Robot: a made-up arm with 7 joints.
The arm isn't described. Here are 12 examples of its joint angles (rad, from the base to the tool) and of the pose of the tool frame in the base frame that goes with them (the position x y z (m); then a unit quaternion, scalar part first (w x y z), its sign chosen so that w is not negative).
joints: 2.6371 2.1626 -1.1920 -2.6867 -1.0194 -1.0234 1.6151
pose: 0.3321 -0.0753 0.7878 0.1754 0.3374 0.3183 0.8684
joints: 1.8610 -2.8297 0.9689 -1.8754 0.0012 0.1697 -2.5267
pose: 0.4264 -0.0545 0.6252 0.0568 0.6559 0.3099 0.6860
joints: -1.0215 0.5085 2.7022 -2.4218 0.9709 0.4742 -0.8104
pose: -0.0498 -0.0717 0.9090 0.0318 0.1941 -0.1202 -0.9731
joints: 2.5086 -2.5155 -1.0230 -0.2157 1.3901 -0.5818 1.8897
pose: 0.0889 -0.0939 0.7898 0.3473 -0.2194 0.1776 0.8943
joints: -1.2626 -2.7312 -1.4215 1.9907 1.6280 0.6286 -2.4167
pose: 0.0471 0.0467 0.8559 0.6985 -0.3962 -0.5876 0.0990
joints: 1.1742 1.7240 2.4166 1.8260 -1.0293 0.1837 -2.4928
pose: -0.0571 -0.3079 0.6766 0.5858 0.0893 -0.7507 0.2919
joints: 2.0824 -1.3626 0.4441 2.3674 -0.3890 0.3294 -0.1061
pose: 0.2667 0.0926 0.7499 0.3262 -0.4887 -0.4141 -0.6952
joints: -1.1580 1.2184 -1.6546 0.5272 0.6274 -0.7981 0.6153
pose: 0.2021 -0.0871 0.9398 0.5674 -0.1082 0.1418 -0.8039
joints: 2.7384 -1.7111 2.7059 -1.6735 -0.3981 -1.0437 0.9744
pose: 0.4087 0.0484 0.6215 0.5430 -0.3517 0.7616 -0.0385
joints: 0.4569 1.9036 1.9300 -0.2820 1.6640 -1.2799 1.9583
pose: -0.1533 -0.4056 0.5431 0.2537 -0.5035 -0.4684 0.6802
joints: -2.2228 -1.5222 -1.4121 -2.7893 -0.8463 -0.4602 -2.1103
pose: 0.2465 -0.3299 0.6948 0.2835 0.6883 -0.4443 0.4986
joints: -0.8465 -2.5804 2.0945 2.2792 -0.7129 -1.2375 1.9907
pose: 0.0535 -0.3236 1.0414 0.2717 0.2764 -0.0680 -0.9193
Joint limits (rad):
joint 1: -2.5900..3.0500
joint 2: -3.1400..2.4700
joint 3: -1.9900..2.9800
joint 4: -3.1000..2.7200
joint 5: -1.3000..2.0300
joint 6: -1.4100..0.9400
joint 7: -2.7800..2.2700
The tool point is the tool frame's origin. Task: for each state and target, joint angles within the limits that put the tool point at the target. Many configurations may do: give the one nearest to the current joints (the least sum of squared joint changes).
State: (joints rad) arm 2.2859 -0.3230 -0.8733 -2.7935 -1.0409 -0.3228 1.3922
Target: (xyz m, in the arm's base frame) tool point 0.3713 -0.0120 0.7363
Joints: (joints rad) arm 2.4019 -0.7938 -1.1604 -3.1000 -0.6661 0.2739 1.0882
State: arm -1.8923 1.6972 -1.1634 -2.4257 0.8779 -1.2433 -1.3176
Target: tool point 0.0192 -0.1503 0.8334
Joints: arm -0.9035 1.3552 -0.8392 -2.4185 0.9342 -1.0041 -1.3929
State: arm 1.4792 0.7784 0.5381 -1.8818 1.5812 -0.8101 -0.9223
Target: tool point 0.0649 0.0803 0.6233
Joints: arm 1.7932 0.3285 0.3670 -1.5338 1.2573 -1.0190 -0.6154
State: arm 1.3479 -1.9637 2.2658 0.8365 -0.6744 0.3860 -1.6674
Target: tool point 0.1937 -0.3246 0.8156
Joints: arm 0.5419 -2.3029 1.8293 0.9426 -0.5708 0.1532 -1.9765
